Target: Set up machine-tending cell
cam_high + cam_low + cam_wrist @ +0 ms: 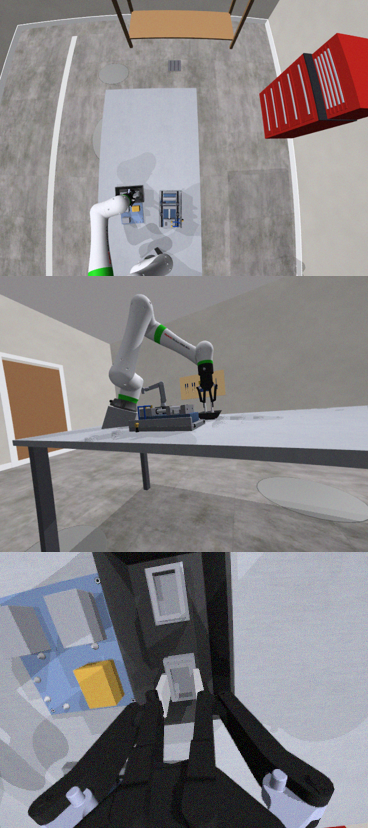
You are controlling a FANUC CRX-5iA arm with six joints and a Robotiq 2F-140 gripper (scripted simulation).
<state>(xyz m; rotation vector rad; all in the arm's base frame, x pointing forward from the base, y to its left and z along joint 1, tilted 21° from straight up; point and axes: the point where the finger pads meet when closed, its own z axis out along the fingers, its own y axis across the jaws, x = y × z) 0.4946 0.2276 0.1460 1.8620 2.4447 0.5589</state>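
Now: hand 170 mm past the blue infeed plate and 70 mm above it. Also, from my hand: hose-end block: 320 mm to the right, 150 mm behind, 10 mm above; then black work stop rod: 240 mm to the right, 20 mm above; then brass blank: 120 mm behind, 40 mm below, 30 mm to the right.
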